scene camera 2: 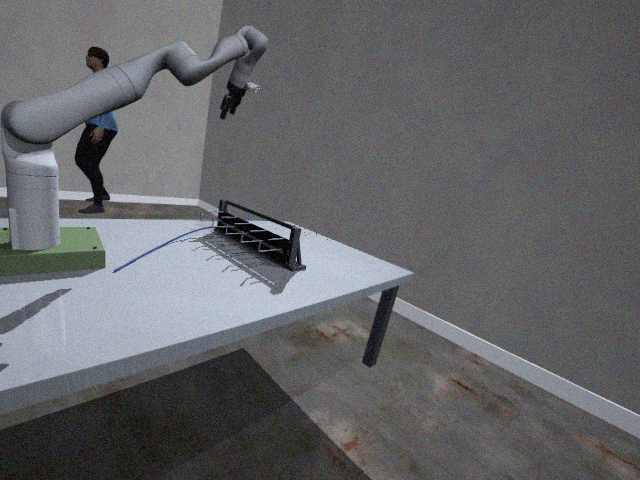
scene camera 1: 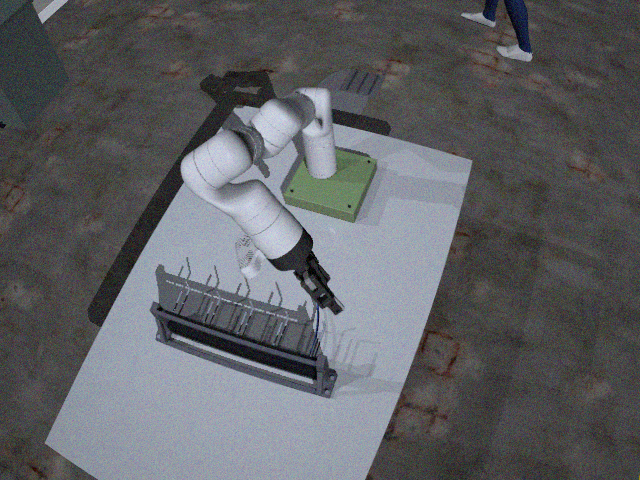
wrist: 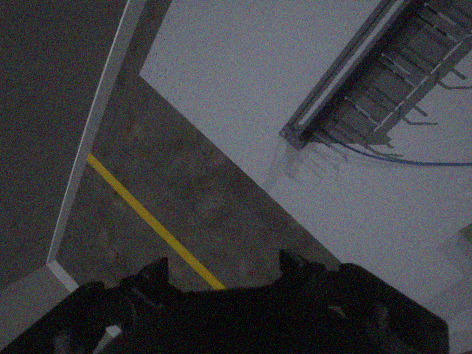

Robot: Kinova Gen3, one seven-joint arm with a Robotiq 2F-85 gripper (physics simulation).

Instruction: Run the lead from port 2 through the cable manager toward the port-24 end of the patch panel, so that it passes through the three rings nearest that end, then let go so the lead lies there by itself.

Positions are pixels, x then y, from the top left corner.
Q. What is my gripper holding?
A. Nothing.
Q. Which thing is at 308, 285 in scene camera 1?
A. My gripper.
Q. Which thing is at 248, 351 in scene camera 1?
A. A black patch panel.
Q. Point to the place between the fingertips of my gripper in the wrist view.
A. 225, 266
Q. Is my gripper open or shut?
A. Open.
